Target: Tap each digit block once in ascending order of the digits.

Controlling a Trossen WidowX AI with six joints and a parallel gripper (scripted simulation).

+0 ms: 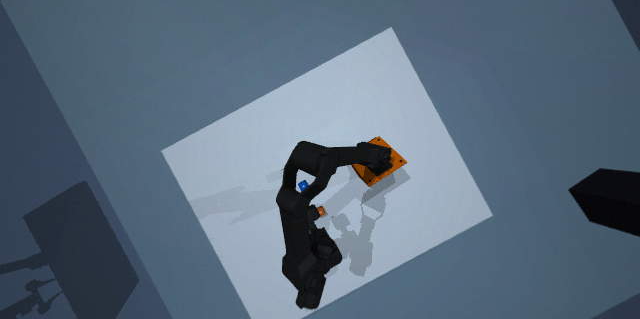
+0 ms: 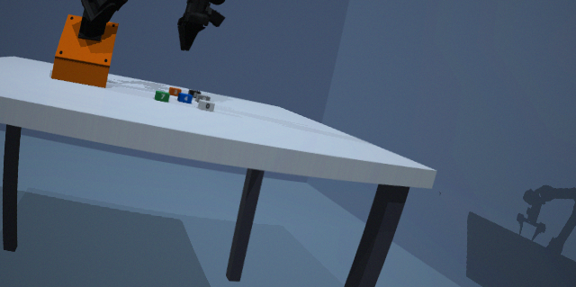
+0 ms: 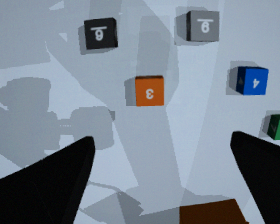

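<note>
Now: gripper tip 21 cm to the left of the white block, 12 cm above it and 3 cm short of it. Round my gripper tip: orange block (12 cm below, 1 cm to the left); grey block (12 cm below, 7 cm ahead, 6 cm to the right); black block (12 cm below, 7 cm ahead, 5 cm to the left).
</note>
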